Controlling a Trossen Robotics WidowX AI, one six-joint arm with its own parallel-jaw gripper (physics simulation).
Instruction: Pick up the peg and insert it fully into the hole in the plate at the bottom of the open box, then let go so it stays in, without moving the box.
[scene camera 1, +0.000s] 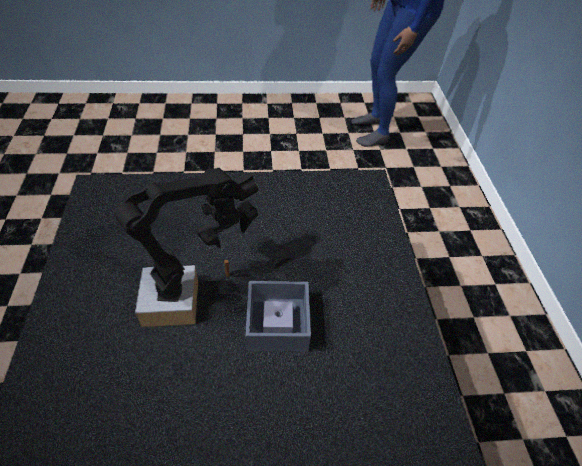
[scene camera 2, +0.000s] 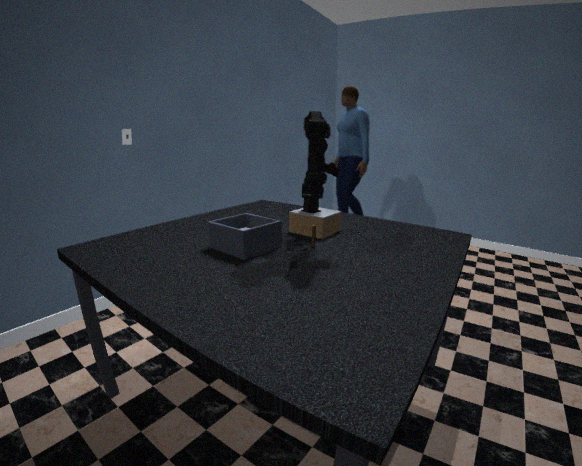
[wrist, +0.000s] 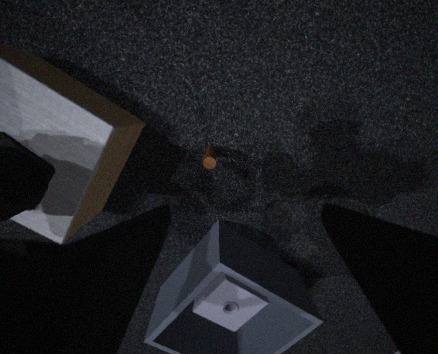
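Scene camera 1 gives you the gripper (scene camera 1: 230, 239) along with a pale plate (scene camera 1: 278, 316). In scene camera 2 you'd see the gripper again (scene camera 2: 314, 199), and the wrist view has got both the plate (wrist: 225, 301) and the gripper (wrist: 244, 212).
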